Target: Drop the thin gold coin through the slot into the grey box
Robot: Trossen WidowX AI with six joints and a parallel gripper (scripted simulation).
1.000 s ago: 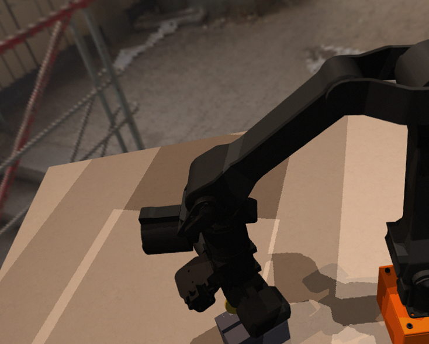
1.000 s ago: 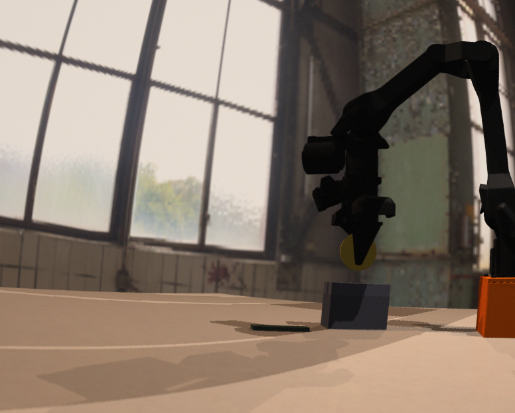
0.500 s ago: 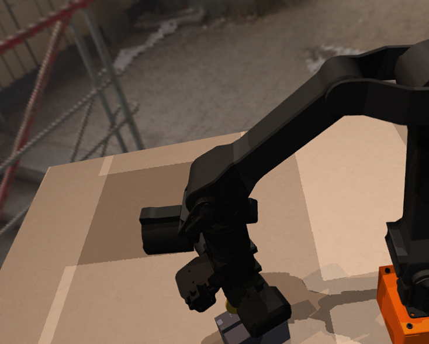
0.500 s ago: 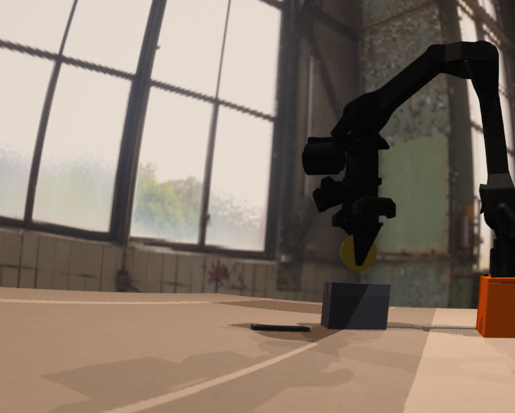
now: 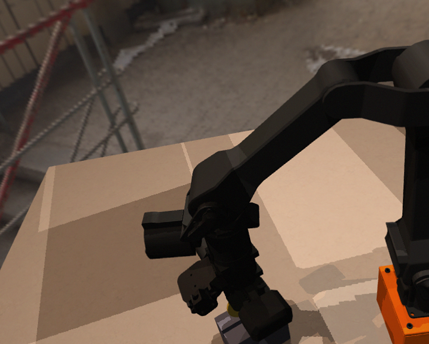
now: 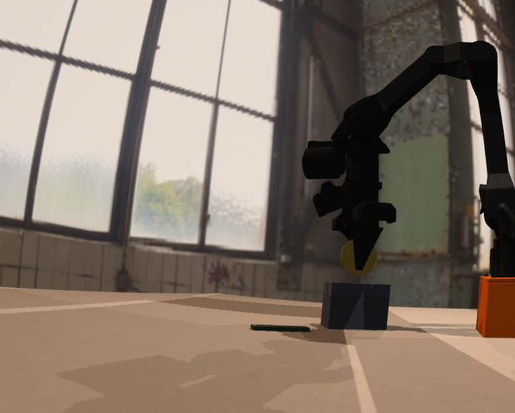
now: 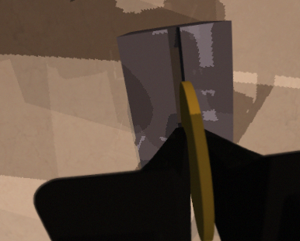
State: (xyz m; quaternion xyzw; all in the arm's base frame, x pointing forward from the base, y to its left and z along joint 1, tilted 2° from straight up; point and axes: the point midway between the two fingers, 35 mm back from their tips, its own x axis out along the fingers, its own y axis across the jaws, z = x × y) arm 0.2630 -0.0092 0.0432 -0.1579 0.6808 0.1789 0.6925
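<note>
Right now the coin is 2 cm above my gripper tip.
</note>
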